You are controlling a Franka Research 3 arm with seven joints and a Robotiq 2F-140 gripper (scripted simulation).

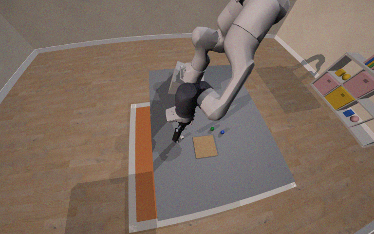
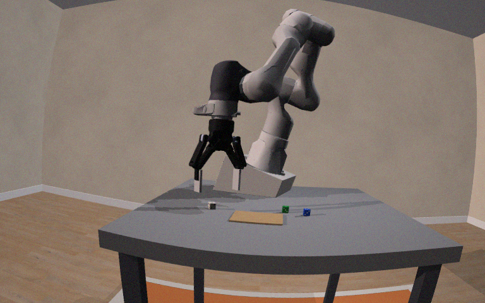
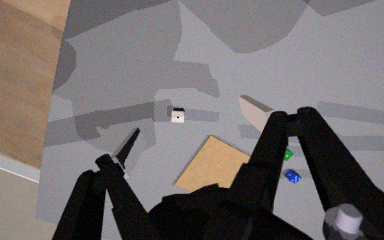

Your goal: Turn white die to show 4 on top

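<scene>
Right now my hand is 20 mm short of the white die, 10 mm to the left of it and 50 mm above it. Round my hand: green die 10 mm behind, 210 mm to the left, 50 mm below; blue die 30 mm ahead, 270 mm to the left, 50 mm below; tan mat 100 mm ahead, 130 mm to the left, 60 mm below.
</scene>
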